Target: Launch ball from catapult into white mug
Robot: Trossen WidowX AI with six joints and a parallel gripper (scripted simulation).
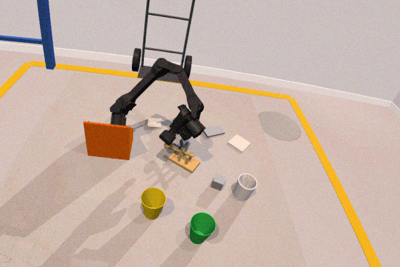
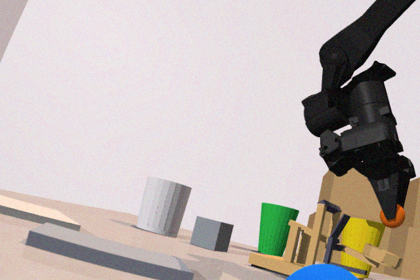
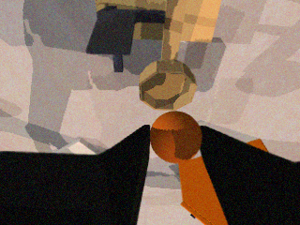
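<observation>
The wooden catapult lies 6 cm ahead of my gripper tip, 1 cm to the right of it and 5 cm below it. The rest, counted from my gripper tip: orange ball: 1 cm above; then grey cube: 26 cm ahead, 17 cm to the right, 7 cm below; then blue ball: 11 cm ahead, 31 cm to the left, 8 cm below.
</observation>
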